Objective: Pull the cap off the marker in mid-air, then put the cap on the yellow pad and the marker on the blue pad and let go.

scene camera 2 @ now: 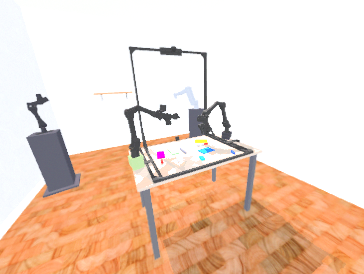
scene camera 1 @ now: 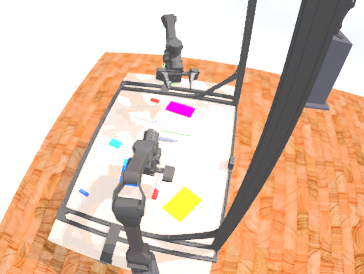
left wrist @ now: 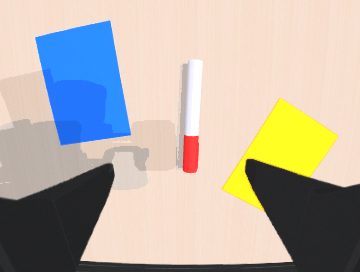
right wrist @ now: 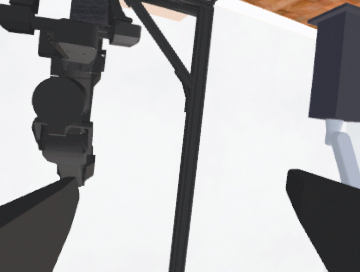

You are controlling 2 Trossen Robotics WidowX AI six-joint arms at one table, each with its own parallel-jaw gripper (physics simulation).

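Places are measured from the left arm's base along level axes (x ahead, y left, z up), in centimetres.
Pixels of known places: left gripper, fingertip midpoint: (scene camera 2: 204,135) (scene camera 1: 151,177) (left wrist: 180,167); right gripper, fingertip midpoint: (scene camera 1: 179,89) (right wrist: 183,183); left arm's base at its link origin: (scene camera 2: 226,131) (scene camera 1: 142,264); right arm's base at its link origin: (scene camera 2: 135,155) (scene camera 1: 169,68).
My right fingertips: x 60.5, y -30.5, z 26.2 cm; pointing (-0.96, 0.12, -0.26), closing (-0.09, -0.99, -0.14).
Observation:
Ahead of a thing's pixels: the offset from my right fingertips to its middle.
The marker has a white barrel {dx -22.9, dy +16.3, dz -34.0 cm} (left wrist: 193,100) and a red cap {dx -27.0, dy +18.5, dz -34.1 cm} (left wrist: 190,154) (scene camera 1: 155,194). It lies capped on the table between the two pads, cap end towards my left fingers. The blue pad {dx -12.6, dy +27.2, dz -34.9 cm} (left wrist: 90,60) is left of it in the left wrist view; in scene camera 1 the arm partly hides it. The yellow pad {dx -34.4, dy +8.0, dz -34.9 cm} (left wrist: 295,137) (scene camera 1: 183,204) lies on the other side, partly behind a finger in the left wrist view. My left gripper (left wrist: 180,167) is open and empty above the table, over the marker's cap end. My right gripper (scene camera 1: 179,86) (right wrist: 183,183) is open and empty, raised at the far end.
A magenta pad {dx +21.8, dy -5.9, dz -34.6 cm} (scene camera 1: 180,109), a small red piece {dx +32.1, dy +6.9, dz -33.9 cm} (scene camera 1: 154,100), a purple marker {dx +2.7, dy +8.0, dz -34.0 cm} (scene camera 1: 167,139) and a cyan piece {dx +6.4, dy +33.3, dz -34.2 cm} (scene camera 1: 115,143) lie towards the far half. A small blue piece {dx -19.6, dy +53.0, dz -33.9 cm} (scene camera 1: 83,192) lies near the left edge. Dark rails (scene camera 1: 92,131) border the table.

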